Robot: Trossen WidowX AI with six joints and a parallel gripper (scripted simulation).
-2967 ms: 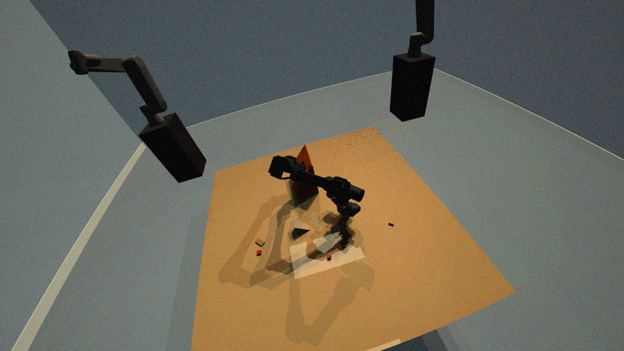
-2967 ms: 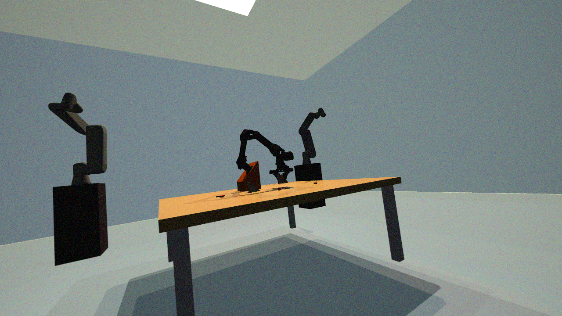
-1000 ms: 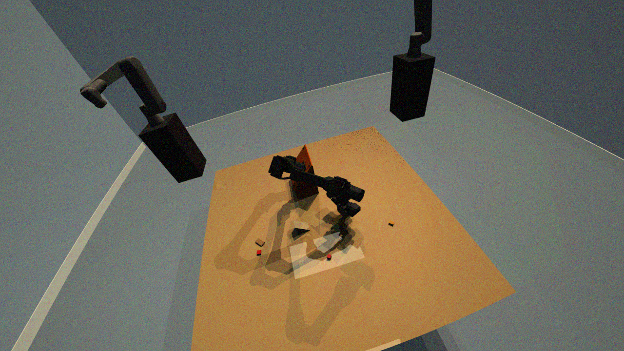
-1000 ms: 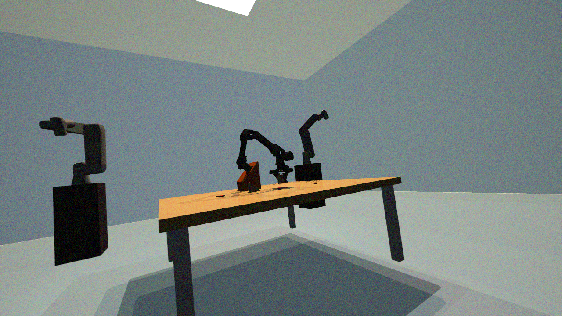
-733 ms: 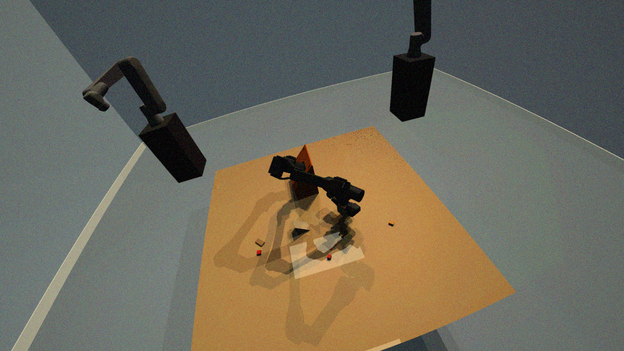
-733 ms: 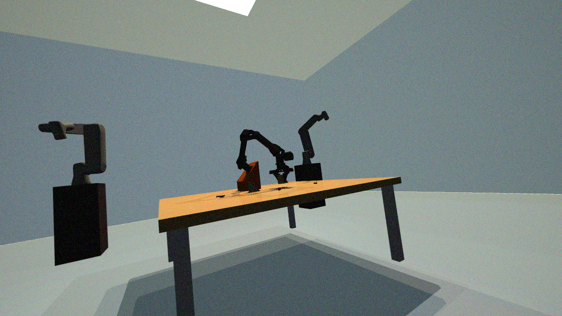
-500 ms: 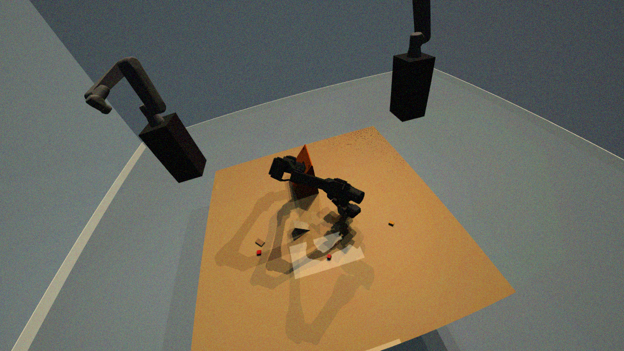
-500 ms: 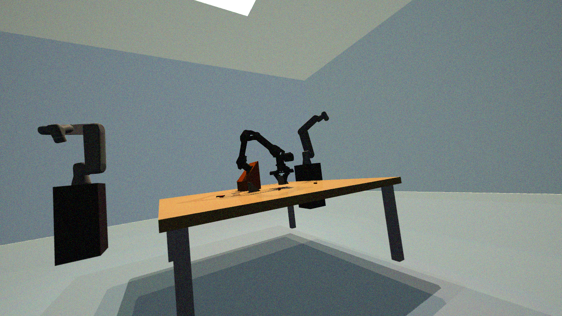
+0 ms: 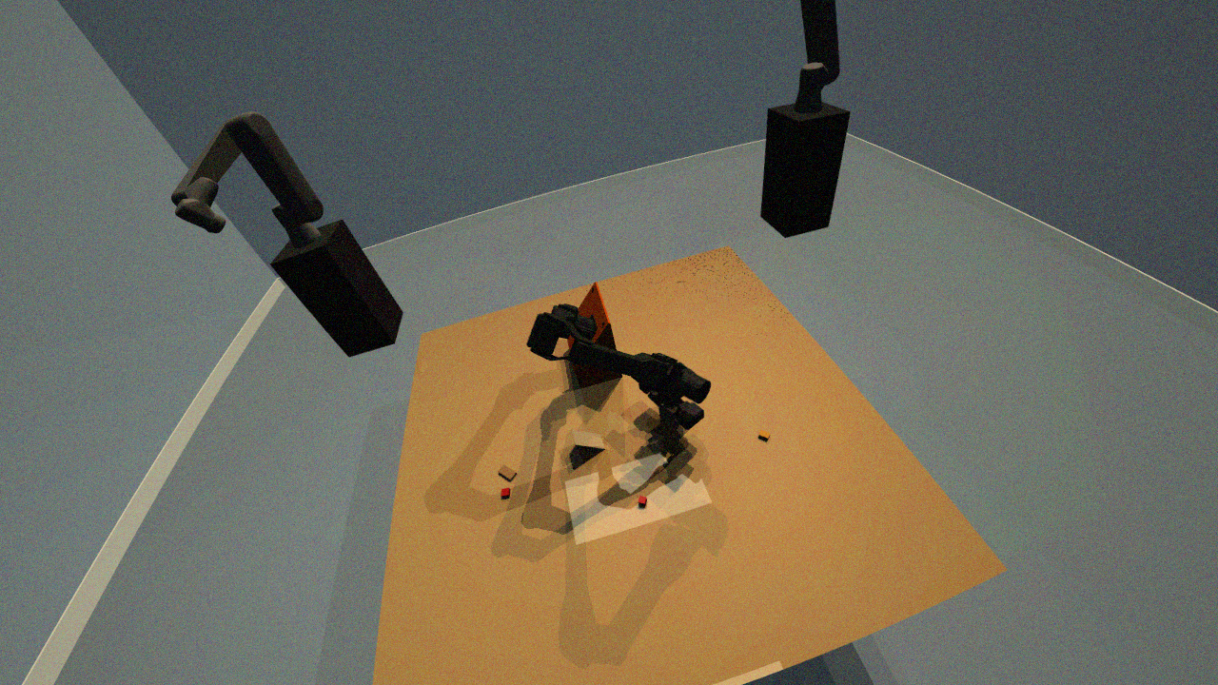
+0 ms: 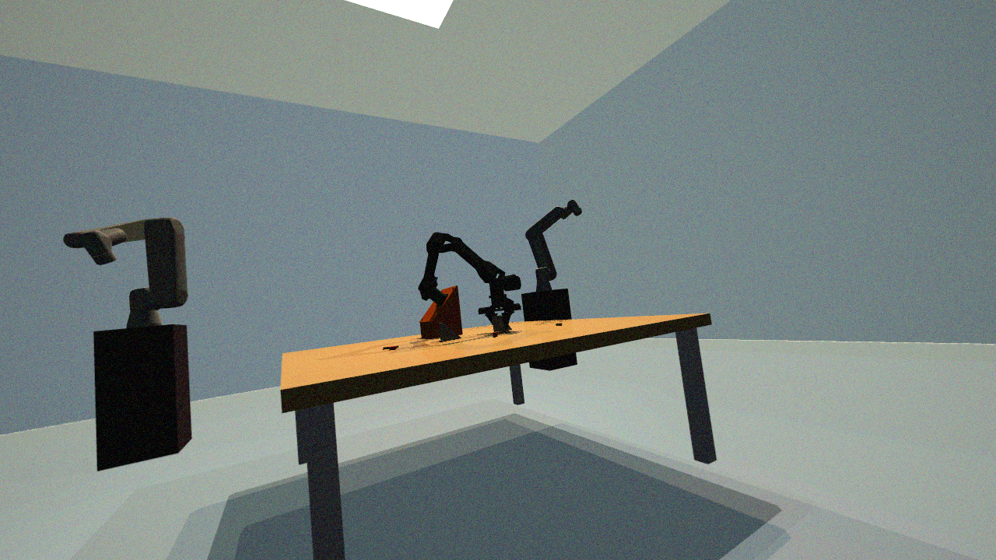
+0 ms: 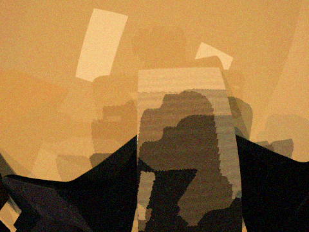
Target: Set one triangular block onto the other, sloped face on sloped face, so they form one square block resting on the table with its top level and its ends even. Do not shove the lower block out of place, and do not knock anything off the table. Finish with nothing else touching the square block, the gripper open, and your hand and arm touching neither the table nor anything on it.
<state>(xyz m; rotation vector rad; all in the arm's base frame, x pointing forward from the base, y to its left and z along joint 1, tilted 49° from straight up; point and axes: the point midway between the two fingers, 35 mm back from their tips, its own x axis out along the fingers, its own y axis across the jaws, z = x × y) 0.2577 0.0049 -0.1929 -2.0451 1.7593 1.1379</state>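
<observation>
The triangular block lies 10 mm to the right of my gripper tip and 10 mm above it. The rest, counted from my gripper tip: brown block 20 mm ahead, 460 mm to the right, 10 mm below; then orange cube 130 mm ahead, 200 mm to the left.
</observation>
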